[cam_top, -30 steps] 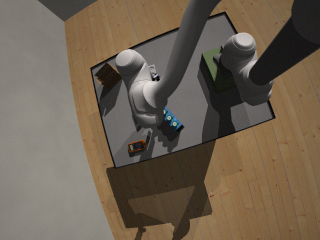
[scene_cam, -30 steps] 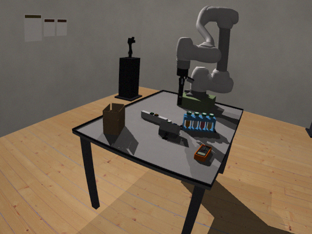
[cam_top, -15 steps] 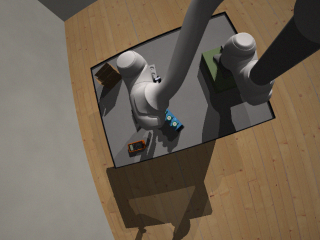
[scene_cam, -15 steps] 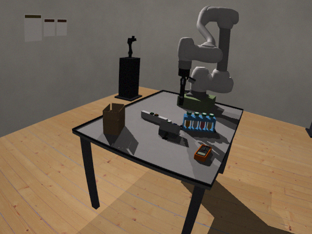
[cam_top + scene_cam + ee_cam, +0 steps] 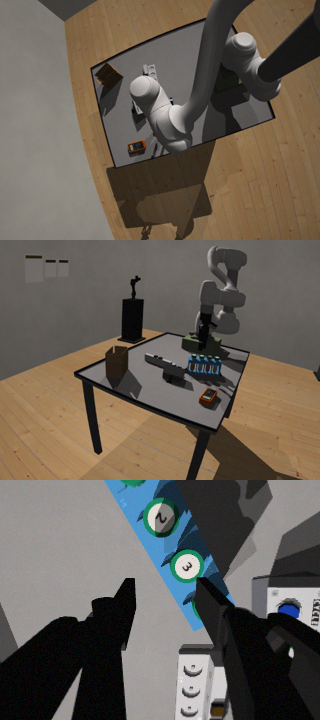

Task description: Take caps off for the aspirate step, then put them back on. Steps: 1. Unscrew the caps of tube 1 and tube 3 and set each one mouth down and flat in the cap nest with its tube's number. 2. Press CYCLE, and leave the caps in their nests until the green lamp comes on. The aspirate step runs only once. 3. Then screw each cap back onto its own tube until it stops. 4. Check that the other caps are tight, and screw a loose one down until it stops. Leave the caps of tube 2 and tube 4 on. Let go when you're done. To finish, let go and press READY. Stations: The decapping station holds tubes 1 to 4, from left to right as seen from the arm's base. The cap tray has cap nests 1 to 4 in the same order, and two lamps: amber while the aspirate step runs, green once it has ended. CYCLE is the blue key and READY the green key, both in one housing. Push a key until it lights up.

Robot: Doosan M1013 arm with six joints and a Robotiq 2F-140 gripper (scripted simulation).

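Right now my hand is 1 cm past the cap 1, 11 cm to the right of it and 7 cm above it. The rest, counted from my hand: cap 2: 1 cm ahead, 6 cm to the left, 7 cm below; then green key: 17 cm ahead, 13 cm to the right, 12 cm below; then blue key: 17 cm ahead, 8 cm to the right, 12 cm below.
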